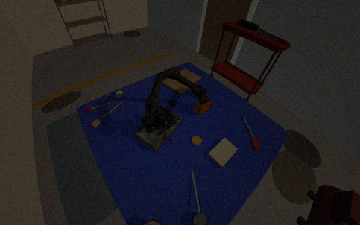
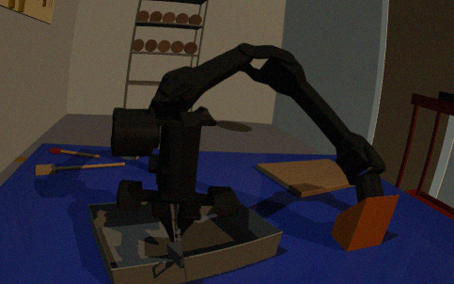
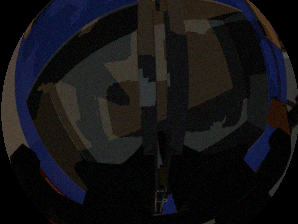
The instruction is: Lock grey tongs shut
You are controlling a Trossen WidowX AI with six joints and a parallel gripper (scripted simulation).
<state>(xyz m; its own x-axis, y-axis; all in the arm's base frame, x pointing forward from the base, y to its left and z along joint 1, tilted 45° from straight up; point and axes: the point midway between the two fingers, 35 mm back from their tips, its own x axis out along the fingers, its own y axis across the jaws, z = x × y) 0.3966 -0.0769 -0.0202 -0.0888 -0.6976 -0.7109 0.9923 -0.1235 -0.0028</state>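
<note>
Right now the roasting tin is 10 mm behind my gripper tip and 20 mm to the right of it. From my gripper tip the other things lie so: white cylinder: 70 mm ahead, 520 mm to the right, 10 mm below; pale block: 240 mm behind, 400 mm to the left, 20 mm below; yellow disc: 160 mm behind, 220 mm to the left, 20 mm below.
</note>
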